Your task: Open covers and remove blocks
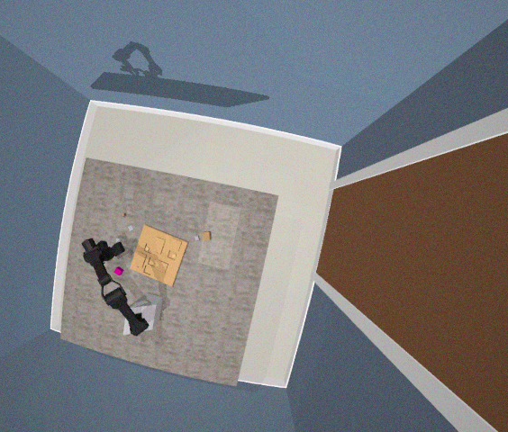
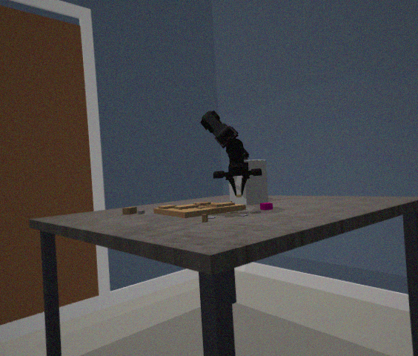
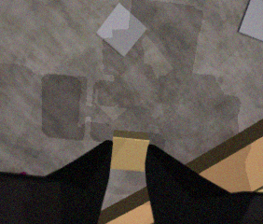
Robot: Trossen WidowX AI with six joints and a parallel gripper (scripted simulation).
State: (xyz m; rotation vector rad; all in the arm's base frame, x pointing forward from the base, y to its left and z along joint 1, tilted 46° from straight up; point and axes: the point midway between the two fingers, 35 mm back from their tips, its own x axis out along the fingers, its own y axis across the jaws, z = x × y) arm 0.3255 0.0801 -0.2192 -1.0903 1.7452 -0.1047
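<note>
The magenta block lies 140 mm behind my gripper tip, 60 mm below it and 20 mm to the left of it.
</note>
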